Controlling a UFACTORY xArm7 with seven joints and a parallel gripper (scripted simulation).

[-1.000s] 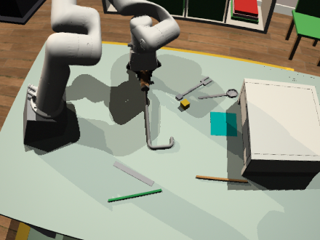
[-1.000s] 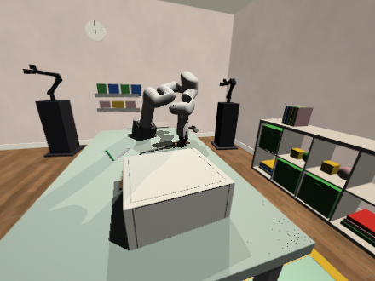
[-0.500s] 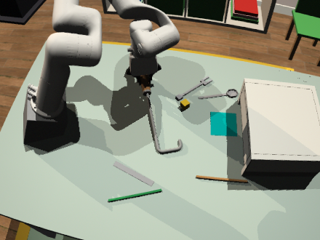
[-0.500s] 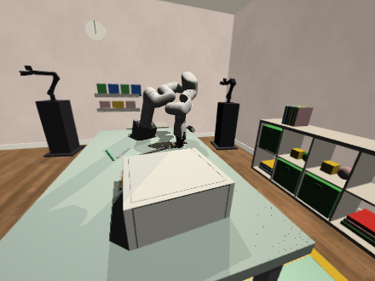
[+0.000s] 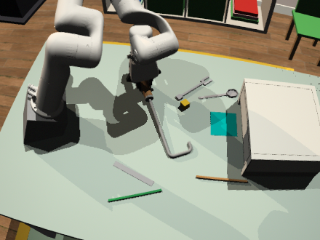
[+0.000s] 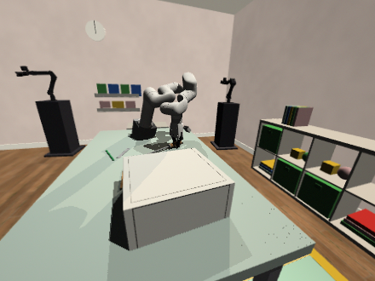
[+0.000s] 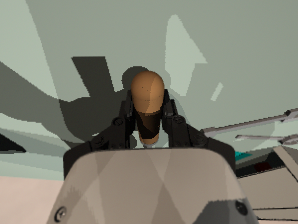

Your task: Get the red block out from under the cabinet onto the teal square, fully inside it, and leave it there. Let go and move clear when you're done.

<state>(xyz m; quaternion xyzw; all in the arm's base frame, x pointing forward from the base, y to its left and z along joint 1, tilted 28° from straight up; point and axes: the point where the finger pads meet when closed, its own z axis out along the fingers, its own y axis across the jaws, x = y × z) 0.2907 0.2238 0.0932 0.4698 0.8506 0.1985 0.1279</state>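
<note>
The grey strip lies 8 cm ahead of my hand, 34 cm to the right of it and 2 cm below it. The rest, counted from my hand: yellow cube 17 cm ahead, 4 cm to the right, 1 cm below; teal square 33 cm ahead, 7 cm to the right, 2 cm below; grey fork-ended tool 18 cm ahead, 5 cm to the left, 2 cm below.
</note>
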